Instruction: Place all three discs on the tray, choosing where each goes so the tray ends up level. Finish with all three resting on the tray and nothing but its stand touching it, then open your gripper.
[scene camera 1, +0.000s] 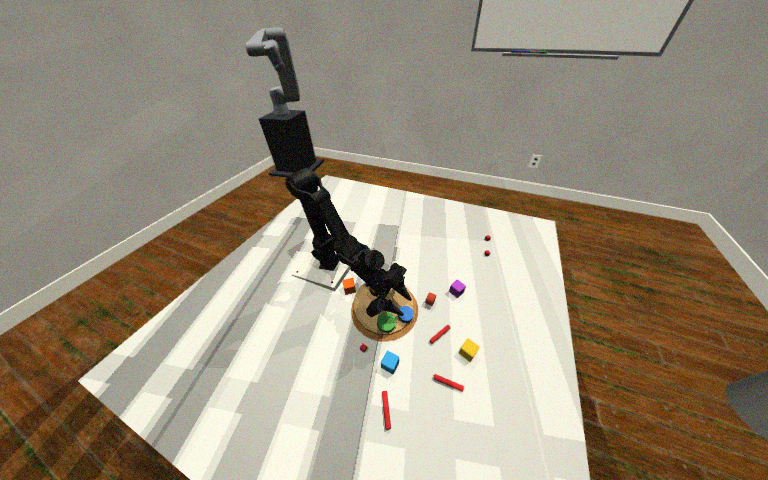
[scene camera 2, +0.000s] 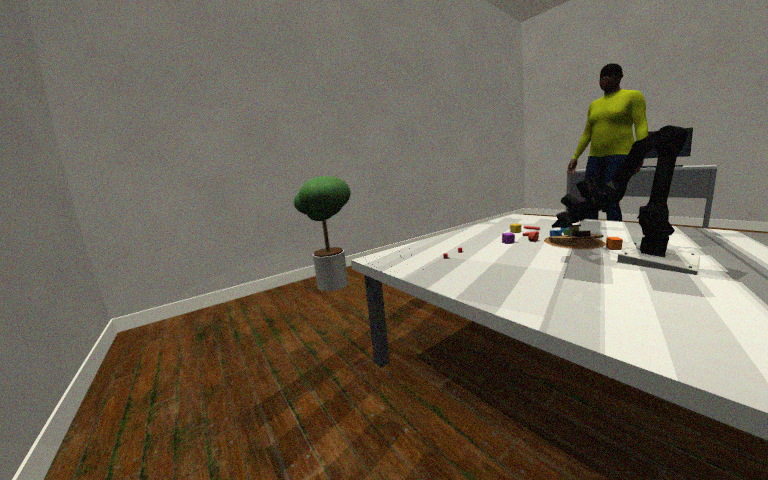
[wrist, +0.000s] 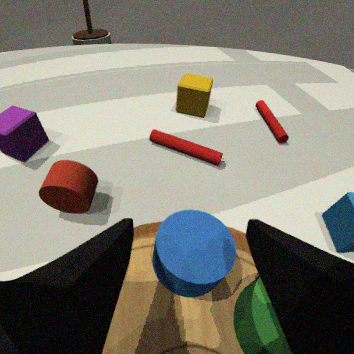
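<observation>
The blue disc (scene camera 1: 406, 314) (scene camera 2: 555, 232) (wrist: 192, 247) rests on the round wooden tray (scene camera 1: 359, 324) (wrist: 144, 232), near its rim. My gripper (scene camera 1: 405, 305) (wrist: 190, 226) is open around the blue disc, with a gap on each side in the wrist view. The green disc (scene camera 1: 386, 322) (wrist: 257, 320) lies on the tray beside it, partly behind one finger in the wrist view. The arm and gripper cover part of the tray in scene camera 1, and the third disc cannot be made out there. I cannot tell whether the tray is exactly level.
Around the tray are a red cylinder (scene camera 1: 431, 298) (wrist: 69, 186), an orange block (scene camera 1: 348, 285) (scene camera 2: 613, 243), a purple block (scene camera 1: 457, 288) (wrist: 22, 132), a light-blue block (scene camera 1: 389, 361), a yellow block (scene camera 1: 468, 349) (wrist: 194, 95), red rods (scene camera 1: 440, 333) (wrist: 186, 146) and small red cubes.
</observation>
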